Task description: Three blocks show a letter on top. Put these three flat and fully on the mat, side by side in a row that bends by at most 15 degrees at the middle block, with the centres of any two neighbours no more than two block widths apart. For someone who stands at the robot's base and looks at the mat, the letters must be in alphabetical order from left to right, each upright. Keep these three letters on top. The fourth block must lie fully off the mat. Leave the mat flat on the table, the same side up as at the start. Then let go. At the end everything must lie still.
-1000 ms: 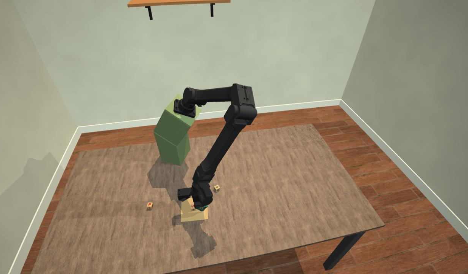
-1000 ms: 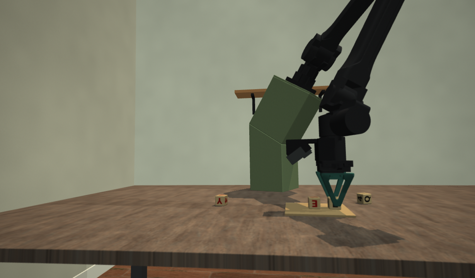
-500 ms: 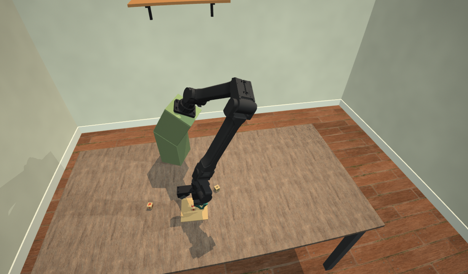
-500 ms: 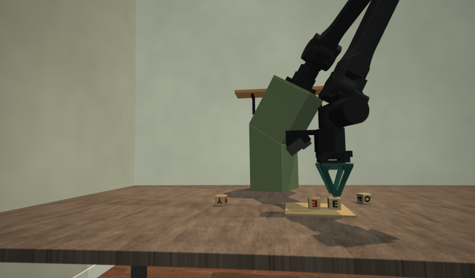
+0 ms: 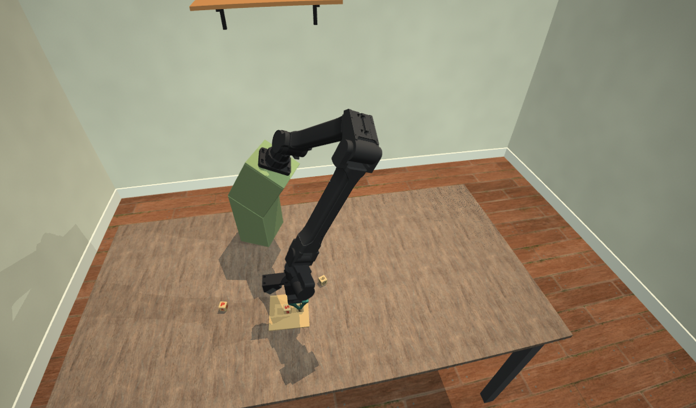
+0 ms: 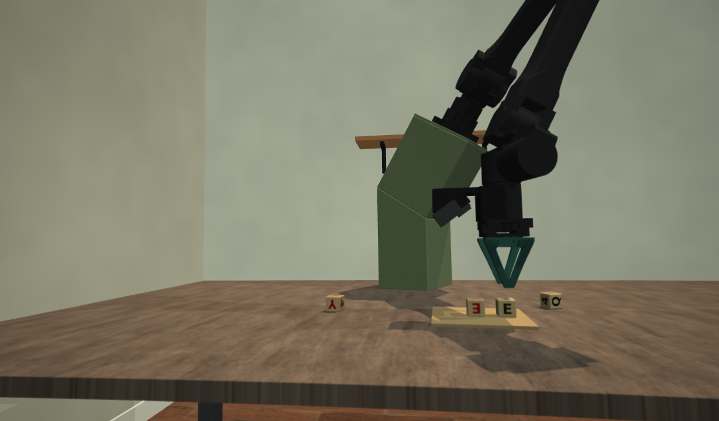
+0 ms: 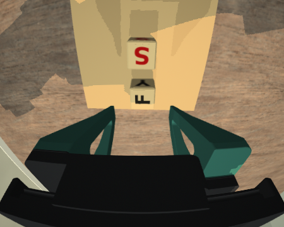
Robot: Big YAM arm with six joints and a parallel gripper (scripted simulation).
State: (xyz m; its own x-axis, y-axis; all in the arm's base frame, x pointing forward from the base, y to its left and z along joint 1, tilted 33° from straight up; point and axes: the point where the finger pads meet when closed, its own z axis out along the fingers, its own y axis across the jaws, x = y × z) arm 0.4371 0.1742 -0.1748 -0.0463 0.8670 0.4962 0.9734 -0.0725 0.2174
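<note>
The tan mat lies 4 cm to the right of my hand and 6 cm below it.
</note>
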